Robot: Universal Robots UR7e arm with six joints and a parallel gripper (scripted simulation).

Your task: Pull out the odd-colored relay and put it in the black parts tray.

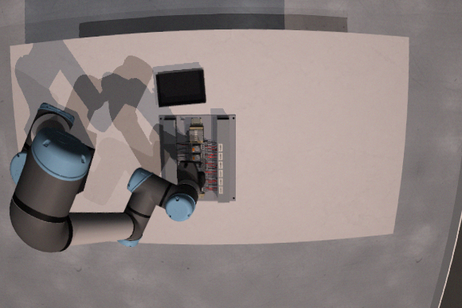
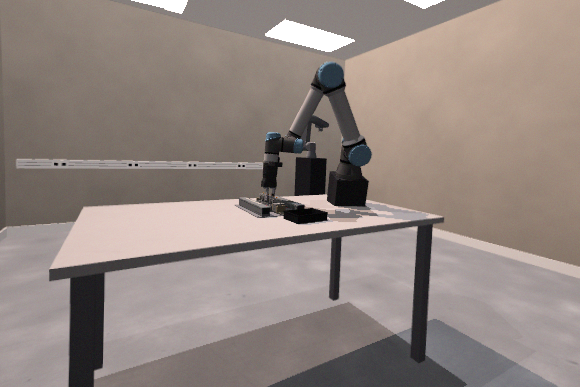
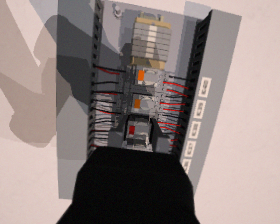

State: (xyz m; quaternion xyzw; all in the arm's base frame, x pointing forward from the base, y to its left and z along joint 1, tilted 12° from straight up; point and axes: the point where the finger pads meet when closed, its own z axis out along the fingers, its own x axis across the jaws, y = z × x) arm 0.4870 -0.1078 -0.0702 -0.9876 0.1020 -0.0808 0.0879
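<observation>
My hand is 4 cm above the relay panel and 1 cm to the right of it. Round my hand: black parts tray: 27 cm to the left, 4 cm below.
</observation>
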